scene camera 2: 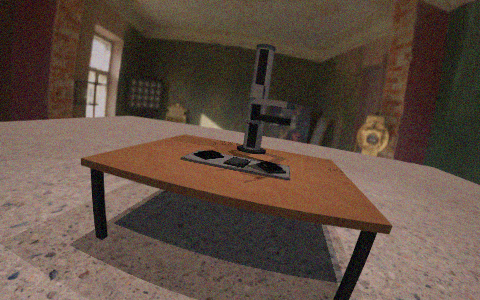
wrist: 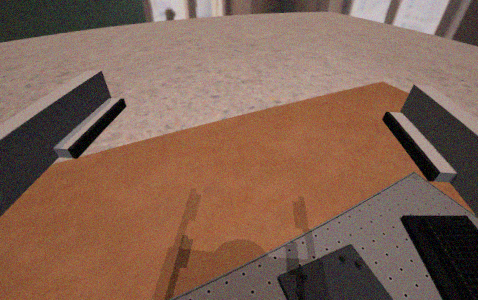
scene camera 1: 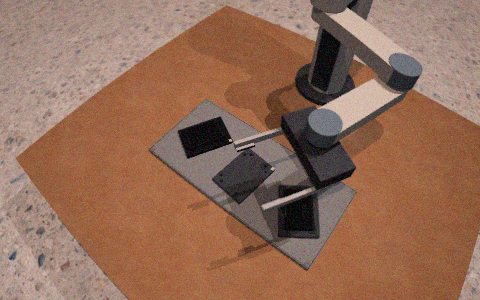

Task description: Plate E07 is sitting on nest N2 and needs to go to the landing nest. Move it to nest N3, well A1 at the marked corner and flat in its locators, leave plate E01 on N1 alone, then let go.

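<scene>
Two black well plates sit on nests at opposite ends of a grey perforated board: a left plate and a right plate. Their labels cannot be read, so I cannot tell which is E07 or E01. Between them lies a bare dark grey nest with small locators and a pale corner mark at its right in scene camera 1. My gripper is open and empty, raised above the board; one finger overlaps the right plate in scene camera 1.
The board lies on a brown table. The arm's column stands behind the board. Shadows of the arm and fingers fall across the table and board. Speckled floor surrounds the table.
</scene>
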